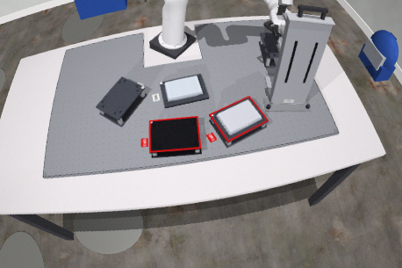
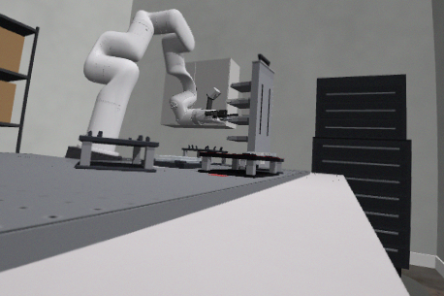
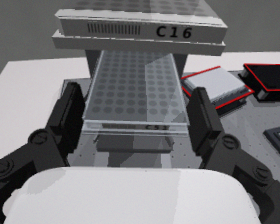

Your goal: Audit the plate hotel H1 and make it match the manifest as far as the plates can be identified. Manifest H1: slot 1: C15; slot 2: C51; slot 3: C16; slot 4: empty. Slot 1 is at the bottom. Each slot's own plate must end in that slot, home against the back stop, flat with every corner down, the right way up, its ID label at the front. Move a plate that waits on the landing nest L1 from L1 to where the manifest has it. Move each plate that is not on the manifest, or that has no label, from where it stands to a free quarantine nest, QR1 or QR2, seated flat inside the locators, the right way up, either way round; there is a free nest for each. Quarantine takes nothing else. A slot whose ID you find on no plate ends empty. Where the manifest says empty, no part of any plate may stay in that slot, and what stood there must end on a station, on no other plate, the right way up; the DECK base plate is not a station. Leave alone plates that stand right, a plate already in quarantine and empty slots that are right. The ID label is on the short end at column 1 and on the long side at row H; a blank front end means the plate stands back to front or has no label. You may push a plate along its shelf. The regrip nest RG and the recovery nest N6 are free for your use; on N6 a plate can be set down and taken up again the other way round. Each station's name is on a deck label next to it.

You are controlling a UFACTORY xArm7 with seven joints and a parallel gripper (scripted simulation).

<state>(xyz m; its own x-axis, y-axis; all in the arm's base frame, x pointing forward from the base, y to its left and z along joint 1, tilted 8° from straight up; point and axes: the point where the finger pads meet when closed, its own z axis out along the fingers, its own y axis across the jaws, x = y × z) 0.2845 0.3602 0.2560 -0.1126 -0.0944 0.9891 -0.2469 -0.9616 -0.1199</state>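
My gripper is now 6 cm short of the plate labelled C16, 5 cm below it and 1 cm to the left of it. Also, from my hand: RG label 22 cm behind, 21 cm below, 6 cm to the left; then H1 label 21 cm below, 9 cm to the left, 3 cm ahead; then white plate 25 cm to the right, 18 cm ahead, 16 cm below.
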